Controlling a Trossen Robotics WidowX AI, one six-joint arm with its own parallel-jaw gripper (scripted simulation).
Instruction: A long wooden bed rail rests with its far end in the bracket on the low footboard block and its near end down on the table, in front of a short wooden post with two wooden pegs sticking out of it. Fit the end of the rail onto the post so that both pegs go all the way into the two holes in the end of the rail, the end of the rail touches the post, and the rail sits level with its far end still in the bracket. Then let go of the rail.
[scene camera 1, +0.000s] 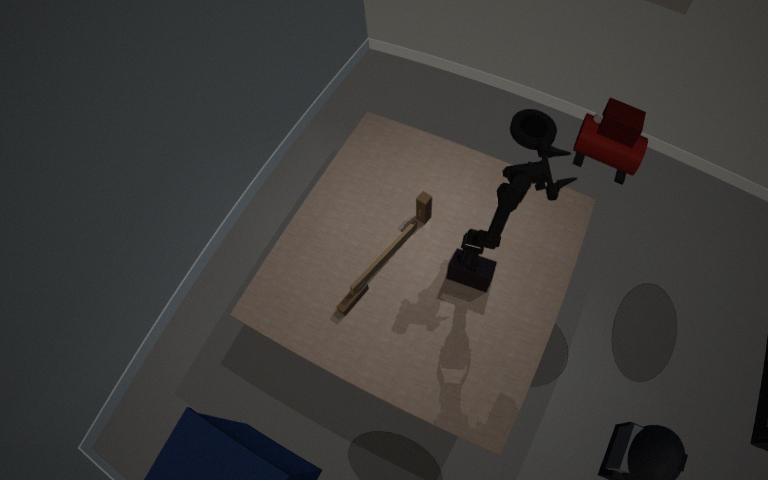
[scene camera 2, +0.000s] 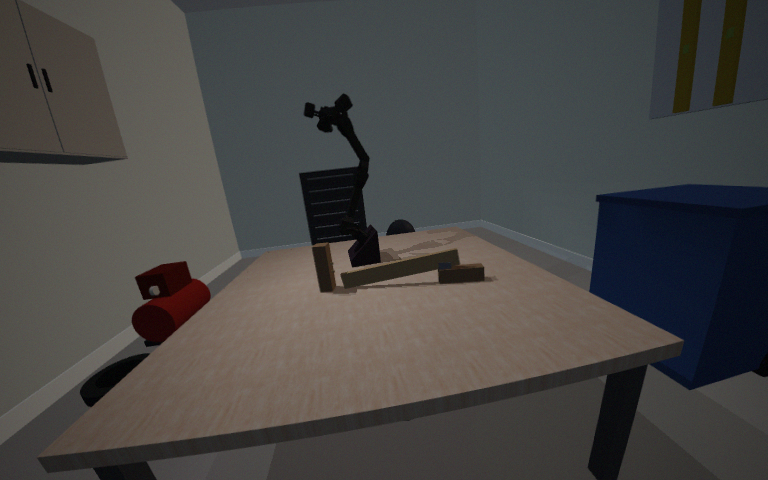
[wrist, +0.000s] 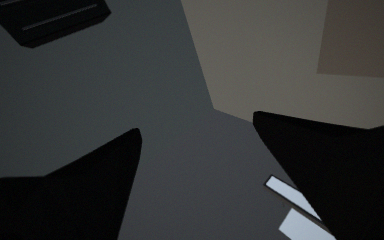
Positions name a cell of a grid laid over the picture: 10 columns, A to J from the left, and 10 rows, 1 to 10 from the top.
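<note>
My gripper (scene camera 1: H4) is open and holds nothing; a wooden rail (scene camera 1: E6) is visible with it. The rail (scene camera 2: F6) also appears from another camera. The wrist view shows the gripper (wrist: F6), while the wooden rail is out of frame in the wrist view.
</note>
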